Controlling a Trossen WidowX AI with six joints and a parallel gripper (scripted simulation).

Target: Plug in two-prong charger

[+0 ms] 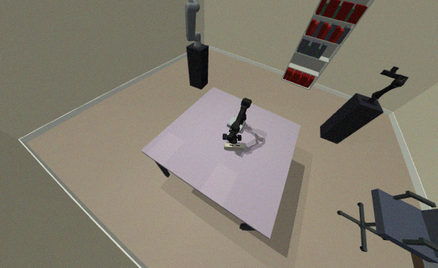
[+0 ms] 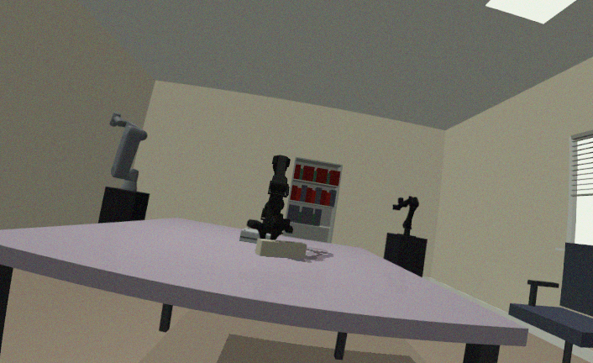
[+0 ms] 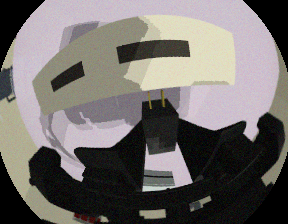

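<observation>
My gripper tip is 1 cm to the right of the two-prong charger, 1 cm below it and 1 cm short of it.
</observation>
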